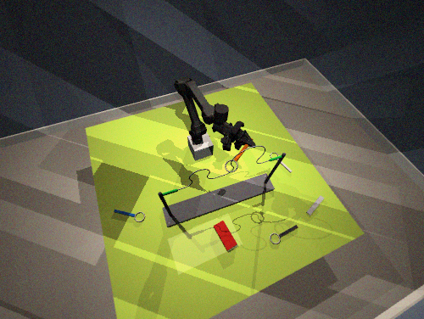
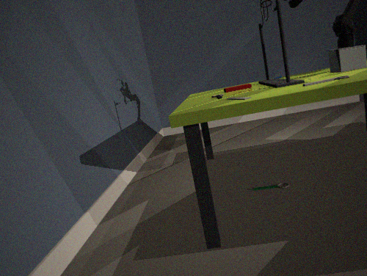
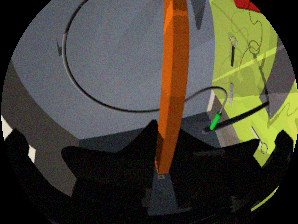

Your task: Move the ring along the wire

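Now: the orange-handled ring 2 cm ahead of my gripper tip, 8 cm to the right of it and 3 cm below it. Also, from my gripper tip: red block: 26 cm ahead, 15 cm to the right, 42 cm below; grey bar: 20 cm ahead, 41 cm to the left, 43 cm below; dark-handled ring: 31 cm ahead, 15 cm to the left, 43 cm below.
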